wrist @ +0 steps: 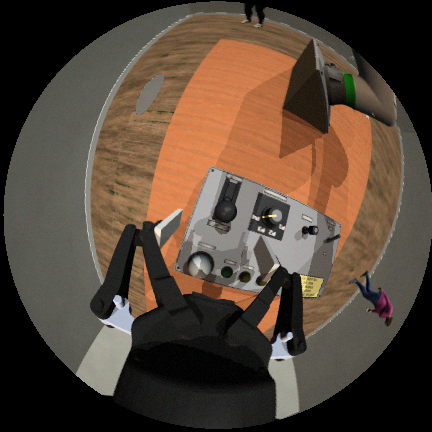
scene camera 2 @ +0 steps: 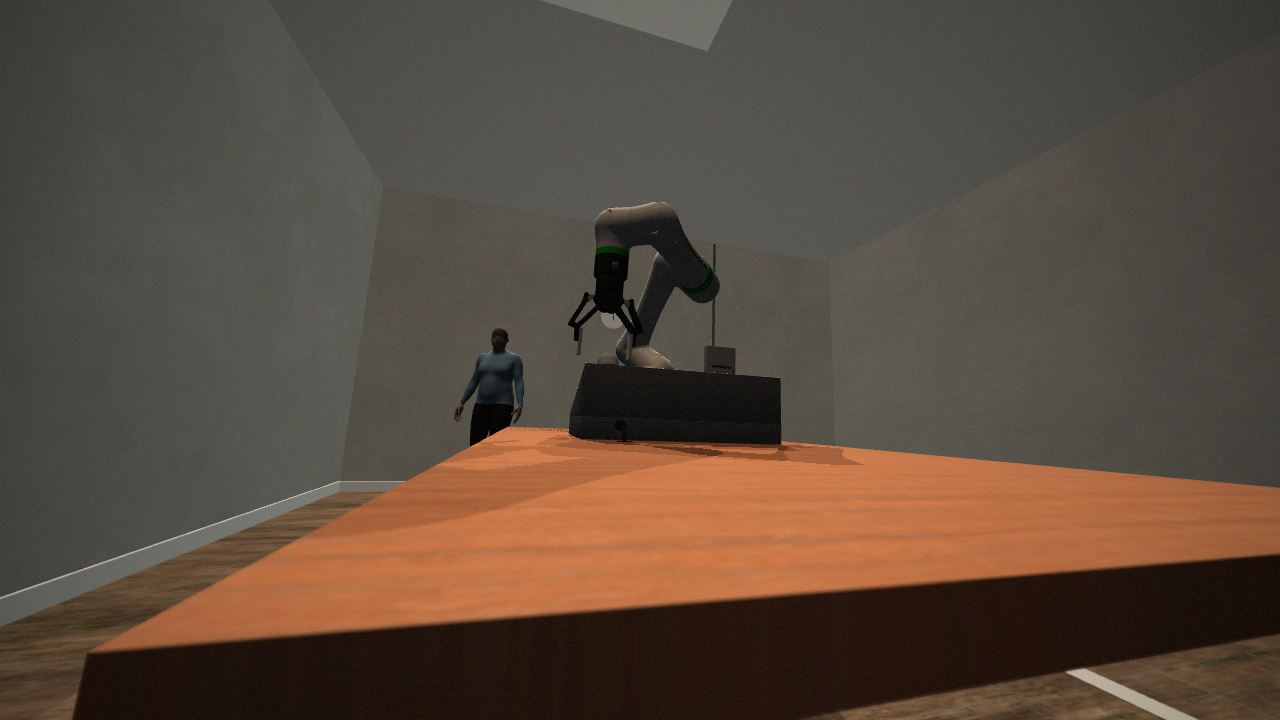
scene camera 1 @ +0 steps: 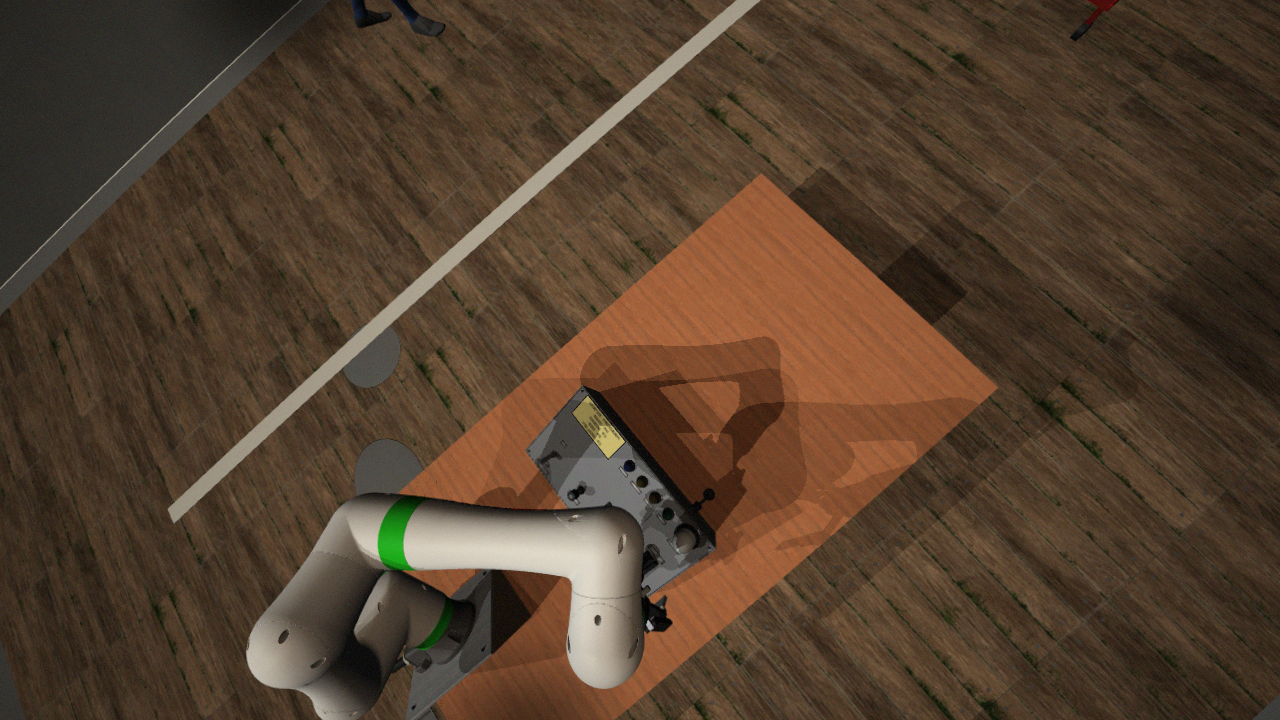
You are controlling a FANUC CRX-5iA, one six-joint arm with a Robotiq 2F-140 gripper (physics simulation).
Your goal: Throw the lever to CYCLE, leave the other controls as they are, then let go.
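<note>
The lever, with its black ball knob [wrist: 226, 211], sits on the grey control panel [scene camera 1: 559, 431] [scene camera 2: 675, 402] [wrist: 300, 256]. In the wrist view the knob is at the lower end of its slot, beside the lower label; the label text is too small to read. In scene camera 1 the lever [scene camera 1: 651, 558] shows partly beside the arm. My gripper [scene camera 2: 605, 346] [wrist: 219, 230] is wide open and empty, above the panel and apart from the knob. In scene camera 1 the arm mostly hides it. A rotary selector [wrist: 274, 216] stands beside the lever.
The panel also bears a pale dome [scene camera 1: 686, 537] [wrist: 201, 264], a small joystick [scene camera 1: 575, 492] [wrist: 312, 230], a toggle [wrist: 332, 238] and round buttons. A ball-ended rod [scene camera 1: 708, 494] sticks out from its side. It stands on the orange table [scene camera 1: 760, 241] [scene camera 2: 626, 555] [wrist: 200, 105]. People stand beyond.
</note>
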